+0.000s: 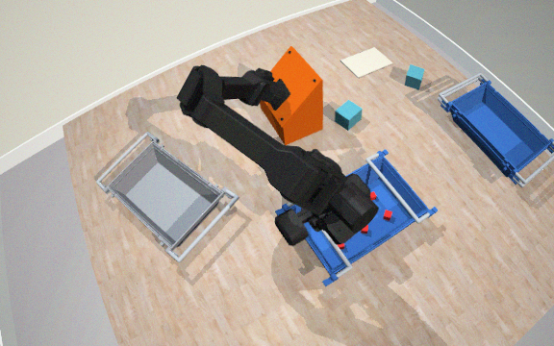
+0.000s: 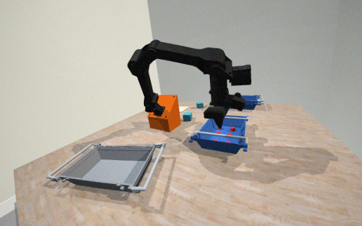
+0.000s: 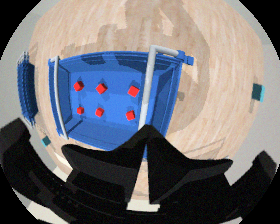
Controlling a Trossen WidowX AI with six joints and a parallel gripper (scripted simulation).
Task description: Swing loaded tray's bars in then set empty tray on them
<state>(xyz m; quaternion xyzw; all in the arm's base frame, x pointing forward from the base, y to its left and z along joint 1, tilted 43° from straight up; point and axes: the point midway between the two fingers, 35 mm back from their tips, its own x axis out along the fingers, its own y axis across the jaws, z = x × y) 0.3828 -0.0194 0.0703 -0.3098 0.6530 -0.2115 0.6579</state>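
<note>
Now: the grey tray 280 mm behind my gripper tip, 310 mm to the right of it and 50 mm below it. Also, from my gripper tip: cream sheet 510 mm behind, 430 mm to the left, 90 mm below.
</note>
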